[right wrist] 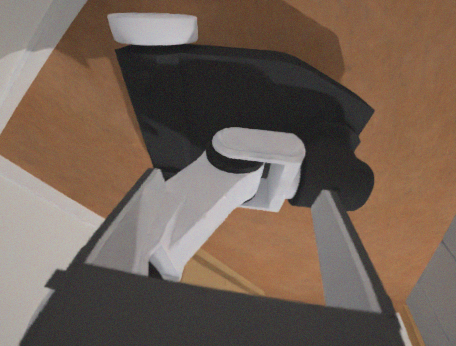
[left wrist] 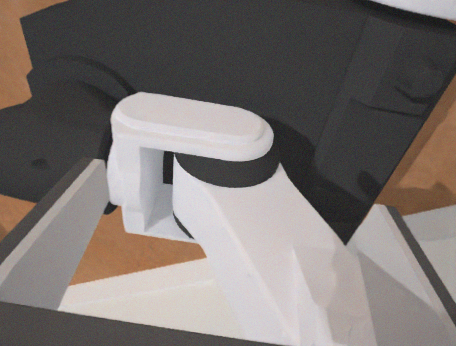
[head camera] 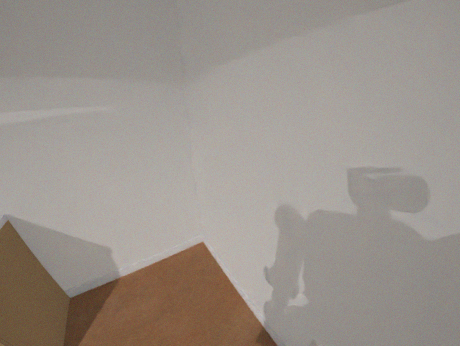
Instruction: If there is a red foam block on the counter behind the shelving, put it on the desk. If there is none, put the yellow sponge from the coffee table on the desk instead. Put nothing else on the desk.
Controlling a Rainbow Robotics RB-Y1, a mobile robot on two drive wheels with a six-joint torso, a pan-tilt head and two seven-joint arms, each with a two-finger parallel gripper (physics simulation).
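Places are measured from the robot's base along level axes (x right, y ahead, z up), in centimetres.
Pixels of known places: left gripper, between the fingertips: point(left wrist: 237, 199); right gripper, between the fingertips: point(right wrist: 237, 188).
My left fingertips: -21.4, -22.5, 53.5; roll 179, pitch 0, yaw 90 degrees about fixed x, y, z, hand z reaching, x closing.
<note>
Behind a point stands the place of what it marks, as x, y, z.
No red foam block, yellow sponge, desk, shelving or coffee table shows in any view. A tan box-like unit point(head camera: 30, 290) @(-130.1, 35.4, 46.2) stands at the lower left in the head view; I cannot tell which piece of furniture it is, and its top is out of sight. My left gripper point(left wrist: 237, 199) @(-21.4, -22.5, 53.5) is open, its fingers wide apart with no object held; my own white arm or torso part and black base show beyond them. My right gripper point(right wrist: 237, 188) @(22.0, -23.7, 53.6) is open in the same way, with my own body and base beyond its fingers.
Two pale walls point(head camera: 125, 165) @(-77.1, 99.3, 103.3) meet in a corner ahead, above the brown floor point(head camera: 165, 295) @(-58.0, 64.7, 0.1). My shadow falls on the right wall. In the right wrist view, a wall point(right wrist: 35, 235) @(-77.1, 99.3, 30.0) stands at the left, a tan edge point(right wrist: 227, 275) @(-175.0, -27.1, 8.5) lies low, and a grey surface point(right wrist: 437, 285) @(-110.7, -190.3, 14.3) shows at the right.
</note>
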